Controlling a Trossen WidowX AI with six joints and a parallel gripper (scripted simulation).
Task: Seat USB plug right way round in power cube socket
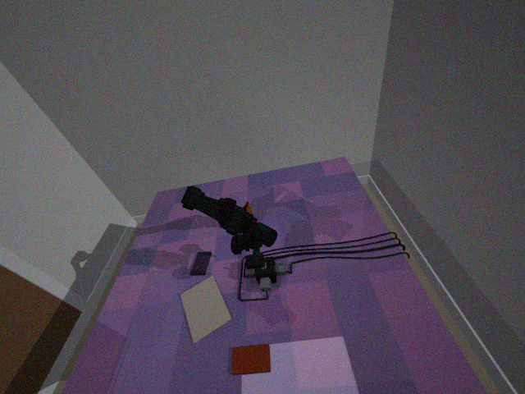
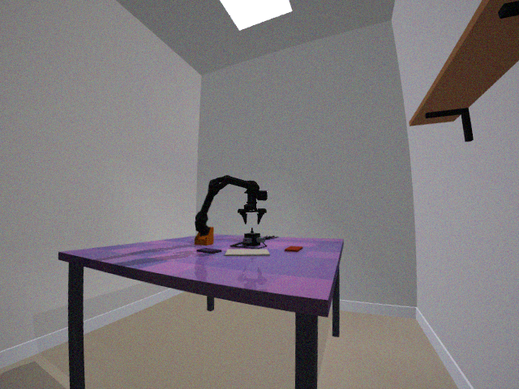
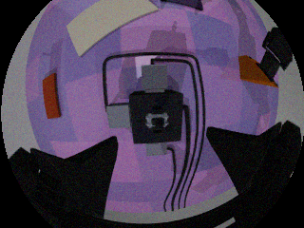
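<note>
Right now my gripper tip is 4 cm above the USB plug. From my gripper tip the other things lie so: white sheet 7 cm ahead, 27 cm to the right, 13 cm below; red card 29 cm ahead, 10 cm to the right, 13 cm below.
</note>
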